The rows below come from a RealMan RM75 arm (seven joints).
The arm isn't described. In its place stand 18 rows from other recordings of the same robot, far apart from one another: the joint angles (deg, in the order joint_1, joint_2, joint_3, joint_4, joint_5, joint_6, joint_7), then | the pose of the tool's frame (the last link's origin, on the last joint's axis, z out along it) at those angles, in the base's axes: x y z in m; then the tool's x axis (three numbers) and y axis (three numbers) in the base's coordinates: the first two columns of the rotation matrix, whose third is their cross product.
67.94 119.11 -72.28 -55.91 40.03 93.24 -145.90 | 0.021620 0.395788 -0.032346 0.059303 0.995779 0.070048 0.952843 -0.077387 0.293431
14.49 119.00 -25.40 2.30 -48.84 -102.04 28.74 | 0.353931 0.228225 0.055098 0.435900 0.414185 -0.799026 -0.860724 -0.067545 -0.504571
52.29 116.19 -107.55 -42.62 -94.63 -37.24 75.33 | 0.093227 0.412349 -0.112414 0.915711 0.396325 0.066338 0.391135 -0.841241 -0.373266
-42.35 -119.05 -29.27 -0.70 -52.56 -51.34 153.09 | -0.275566 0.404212 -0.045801 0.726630 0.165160 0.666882 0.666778 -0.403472 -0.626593
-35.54 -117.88 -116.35 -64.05 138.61 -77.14 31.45 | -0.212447 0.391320 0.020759 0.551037 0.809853 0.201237 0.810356 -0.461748 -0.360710
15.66 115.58 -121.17 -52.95 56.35 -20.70 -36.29 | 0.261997 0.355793 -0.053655 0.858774 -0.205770 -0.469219 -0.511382 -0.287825 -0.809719
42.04 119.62 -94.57 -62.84 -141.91 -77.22 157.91 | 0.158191 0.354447 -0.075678 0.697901 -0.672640 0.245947 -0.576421 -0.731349 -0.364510
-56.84 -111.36 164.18 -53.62 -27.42 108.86 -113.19 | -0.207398 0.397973 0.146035 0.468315 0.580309 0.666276 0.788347 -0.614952 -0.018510
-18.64 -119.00 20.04 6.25 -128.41 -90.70 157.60 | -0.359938 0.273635 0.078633 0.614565 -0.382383 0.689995 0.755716 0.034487 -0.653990
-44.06 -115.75 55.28 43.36 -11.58 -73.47 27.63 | -0.296679 0.393688 0.027110 0.341897 0.938896 -0.039753 0.708297 -0.285265 -0.645709
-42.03 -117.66 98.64 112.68 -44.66 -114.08 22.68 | -0.039277 0.250445 0.004392 0.899015 0.113515 -0.422950 0.062366 -0.989163 -0.132916
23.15 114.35 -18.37 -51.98 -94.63 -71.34 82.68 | 0.332842 0.349489 0.195854 0.651246 -0.021543 -0.758561 -0.731690 -0.282941 -0.620140
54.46 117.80 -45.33 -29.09 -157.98 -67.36 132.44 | 0.235285 0.415796 -0.033061 0.591332 -0.805621 0.036070 -0.731376 -0.554605 -0.396865
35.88 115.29 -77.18 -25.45 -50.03 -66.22 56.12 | 0.196206 0.400194 -0.007317 0.654653 -0.012068 -0.755833 -0.466876 -0.792833 -0.391718
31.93 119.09 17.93 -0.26 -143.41 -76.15 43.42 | 0.278462 0.307277 -0.073057 0.622267 -0.250280 -0.741717 -0.626063 -0.727914 -0.279617
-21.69 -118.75 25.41 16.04 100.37 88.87 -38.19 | -0.314898 0.278573 -0.010895 0.728630 0.001605 0.684906 0.465901 -0.734149 -0.493924
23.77 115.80 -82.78 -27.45 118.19 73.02 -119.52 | 0.255559 0.317765 -0.043957 0.718172 -0.212375 -0.662665 -0.461045 -0.858502 -0.224525
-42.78 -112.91 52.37 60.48 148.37 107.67 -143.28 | -0.219405 0.356914 0.065889 0.476869 0.862050 -0.171657 0.827218 -0.506173 -0.243925
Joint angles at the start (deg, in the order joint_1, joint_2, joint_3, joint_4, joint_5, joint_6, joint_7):
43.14, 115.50, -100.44, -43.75, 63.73, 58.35, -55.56
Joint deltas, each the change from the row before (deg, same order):
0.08, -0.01, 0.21, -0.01, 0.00, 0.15, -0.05
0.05, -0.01, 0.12, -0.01, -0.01, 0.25, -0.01
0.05, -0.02, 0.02, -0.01, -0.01, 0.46, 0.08
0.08, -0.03, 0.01, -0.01, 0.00, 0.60, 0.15
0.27, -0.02, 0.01, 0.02, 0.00, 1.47, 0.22
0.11, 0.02, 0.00, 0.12, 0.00, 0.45, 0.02
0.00, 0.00, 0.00, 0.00, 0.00, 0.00, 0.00
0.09, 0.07, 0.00, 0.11, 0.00, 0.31, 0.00
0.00, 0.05, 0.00, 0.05, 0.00, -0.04, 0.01
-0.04, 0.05, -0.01, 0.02, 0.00, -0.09, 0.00
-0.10, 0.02, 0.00, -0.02, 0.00, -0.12, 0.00
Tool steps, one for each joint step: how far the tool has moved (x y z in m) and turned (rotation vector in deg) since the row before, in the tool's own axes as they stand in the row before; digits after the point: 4 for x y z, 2 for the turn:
-0.0007, -0.0003, -0.0005, -0.05, -0.09, 0.00
-0.0002, 0.0002, -0.0003, -0.15, 0.05, 0.01
0.0003, 0.0008, -0.0002, -0.34, 0.24, 0.03
0.0003, 0.0010, -0.0003, -0.45, 0.32, 0.07
0.0003, 0.0028, -0.0004, -1.15, 0.80, -0.02
0.0004, 0.0009, 0.0002, -0.38, 0.30, 0.01
0.0000, 0.0000, 0.0000, 0.00, 0.00, 0.00
0.0001, 0.0010, 0.0004, -0.32, 0.20, -0.01
0.0000, 0.0002, 0.0003, -0.02, -0.01, 0.04
0.0001, 0.0002, 0.0004, 0.02, -0.04, 0.04
0.0004, -0.0001, 0.0002, 0.07, -0.07, 0.08

